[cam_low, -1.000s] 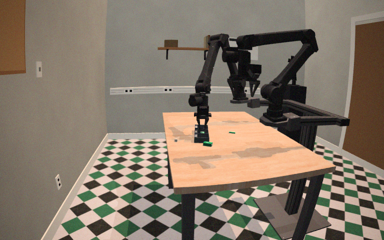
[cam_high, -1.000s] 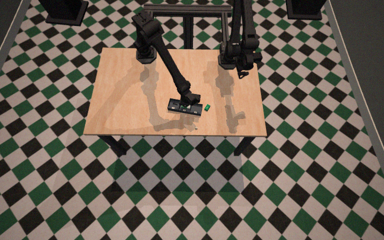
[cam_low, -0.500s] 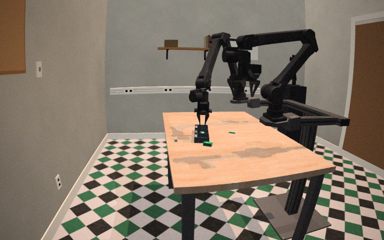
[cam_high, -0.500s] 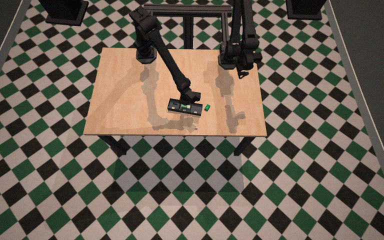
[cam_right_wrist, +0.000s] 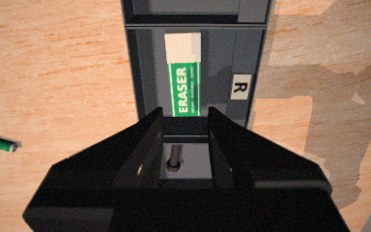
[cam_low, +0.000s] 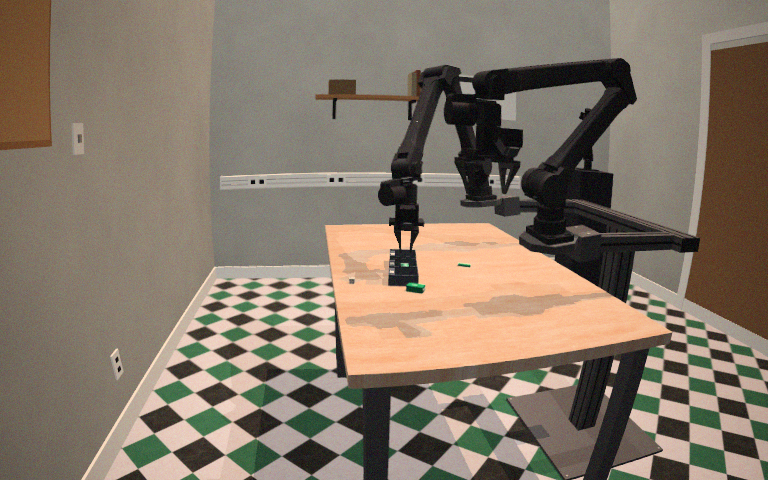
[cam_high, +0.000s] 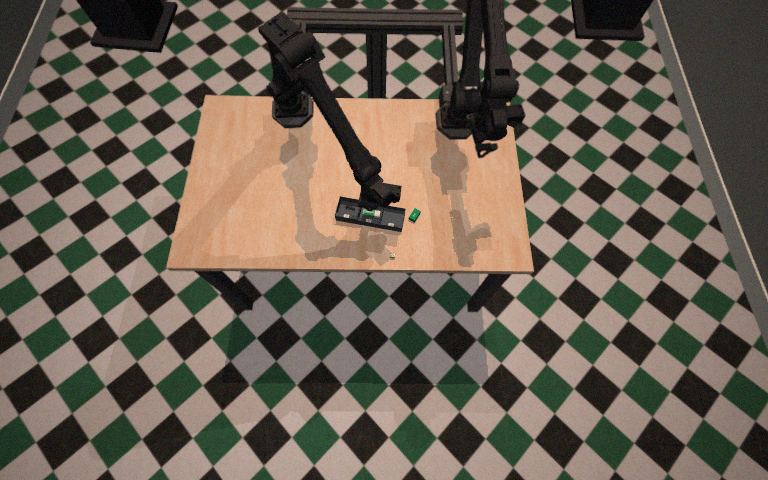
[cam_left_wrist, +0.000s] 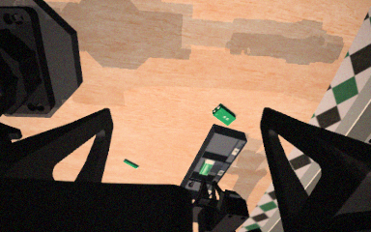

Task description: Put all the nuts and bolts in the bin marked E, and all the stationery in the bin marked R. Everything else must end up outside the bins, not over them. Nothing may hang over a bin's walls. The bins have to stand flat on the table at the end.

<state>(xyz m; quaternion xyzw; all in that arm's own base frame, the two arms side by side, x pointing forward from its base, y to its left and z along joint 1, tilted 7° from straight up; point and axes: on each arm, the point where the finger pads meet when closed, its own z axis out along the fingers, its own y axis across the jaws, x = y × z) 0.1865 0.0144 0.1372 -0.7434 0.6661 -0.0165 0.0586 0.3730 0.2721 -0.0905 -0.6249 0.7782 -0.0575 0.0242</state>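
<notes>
My right hand is 5 cm above the dark bin tray and 1 cm short of it. The rest, counted from my right hand: green 9 V battery 17 cm to the left, 6 cm below, 2 cm behind; then eraser 6 cm below, 1 cm to the left; then bolt 8 cm to the right, 6 cm below, 2 cm behind.
</notes>
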